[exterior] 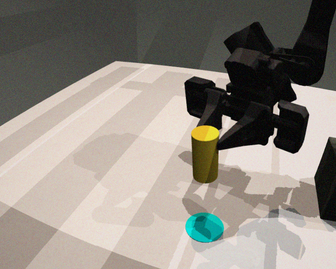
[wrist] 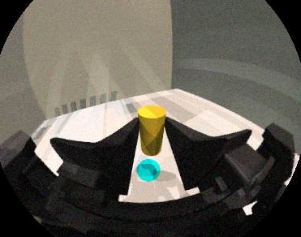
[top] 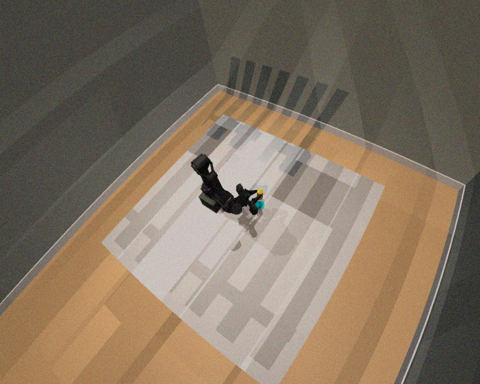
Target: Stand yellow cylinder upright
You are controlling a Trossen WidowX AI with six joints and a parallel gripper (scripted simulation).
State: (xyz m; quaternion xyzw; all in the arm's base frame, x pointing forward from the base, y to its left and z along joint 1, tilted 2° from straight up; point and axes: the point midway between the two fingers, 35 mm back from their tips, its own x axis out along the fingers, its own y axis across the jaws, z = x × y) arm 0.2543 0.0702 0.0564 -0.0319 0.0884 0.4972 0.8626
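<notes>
My gripper tip is 160 mm above the cyan circle and 10 mm past it. The rest, counted from my gripper tip: yellow tall cylinder 20 mm below.
</notes>
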